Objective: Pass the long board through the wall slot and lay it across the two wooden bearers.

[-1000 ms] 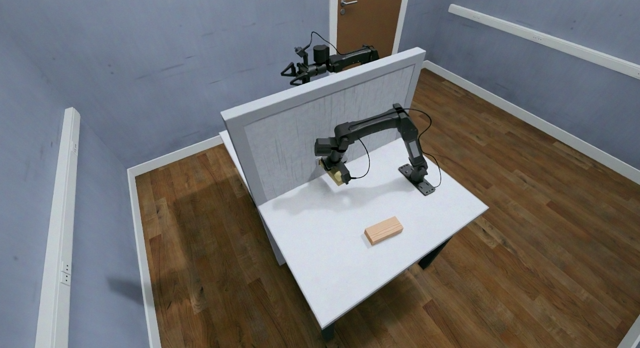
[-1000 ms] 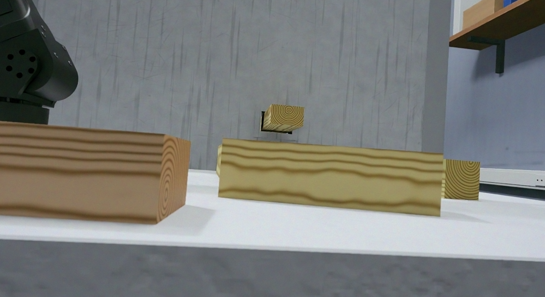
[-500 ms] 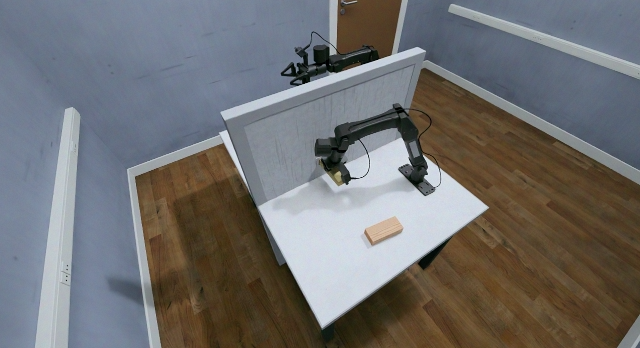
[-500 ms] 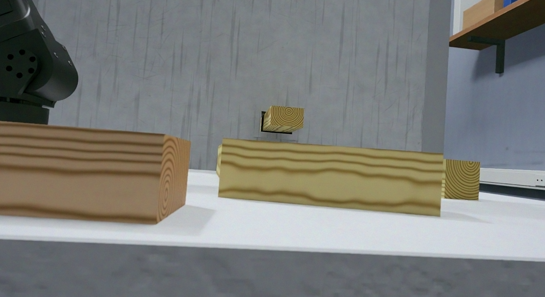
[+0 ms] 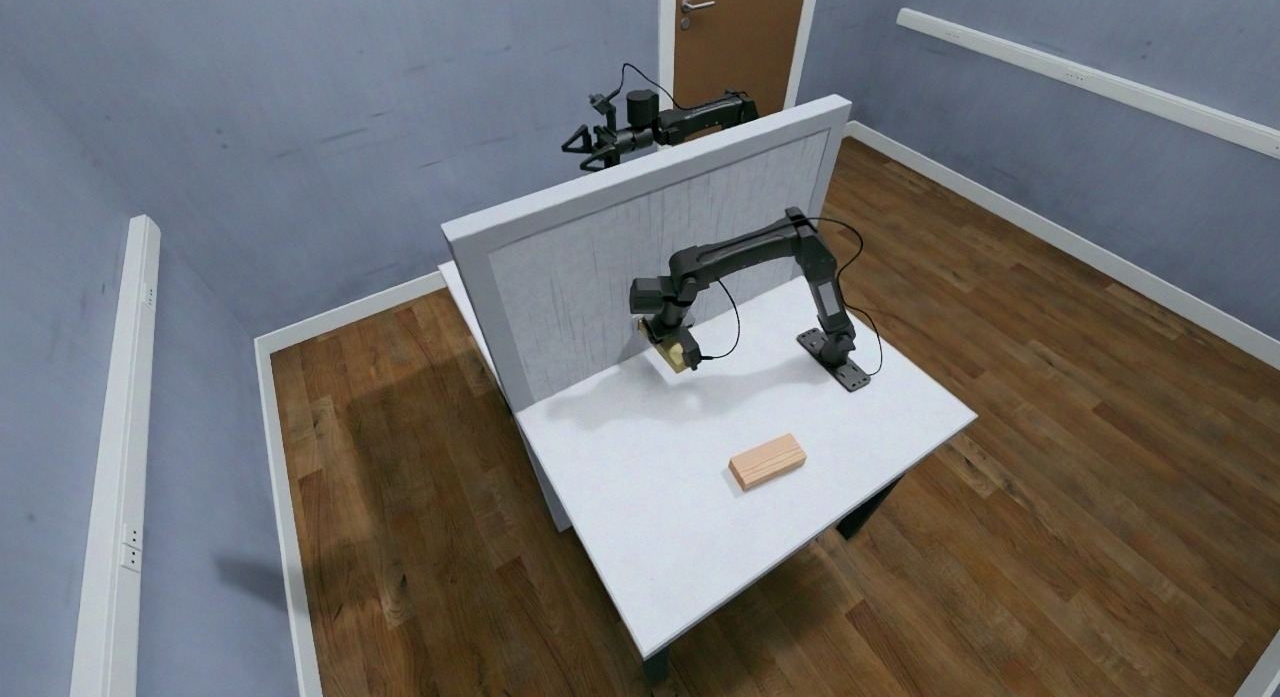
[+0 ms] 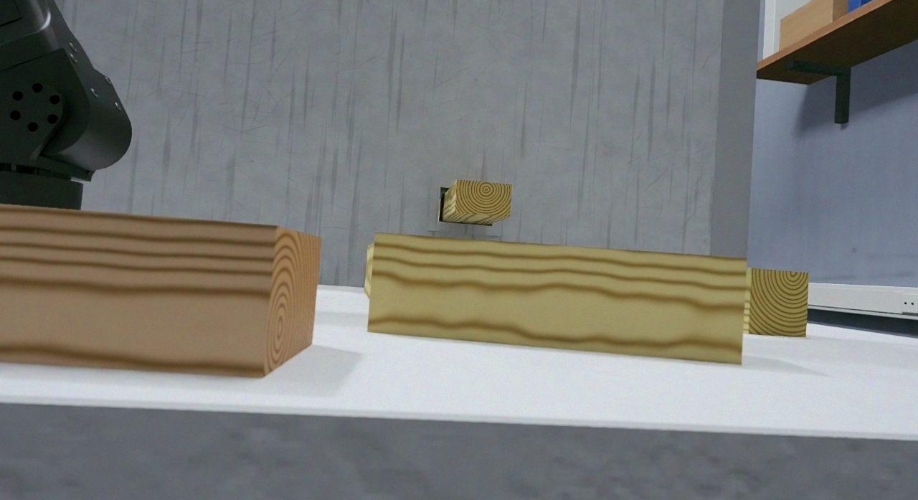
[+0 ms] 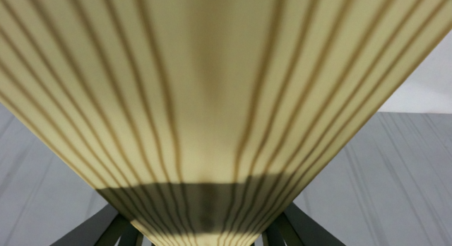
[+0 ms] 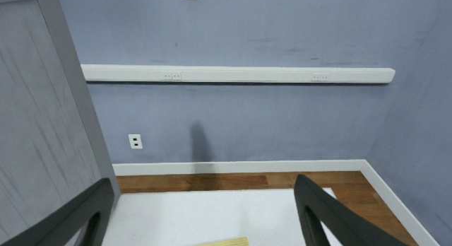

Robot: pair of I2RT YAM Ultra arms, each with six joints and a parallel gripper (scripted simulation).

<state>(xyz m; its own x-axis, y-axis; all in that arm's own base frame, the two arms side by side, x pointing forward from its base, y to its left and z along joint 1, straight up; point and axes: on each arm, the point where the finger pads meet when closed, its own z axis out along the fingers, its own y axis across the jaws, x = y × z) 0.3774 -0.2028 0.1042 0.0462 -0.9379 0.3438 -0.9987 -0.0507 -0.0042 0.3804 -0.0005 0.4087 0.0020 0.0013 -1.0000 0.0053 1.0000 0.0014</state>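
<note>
My left hand is 6 cm to the left of the long pale board. From my left hand the other things lie so: brown offcut 3 cm behind, 36 cm to the left, 9 cm below; then pale wooden bearer 17 cm ahead, 31 cm to the right, 8 cm below.
</note>
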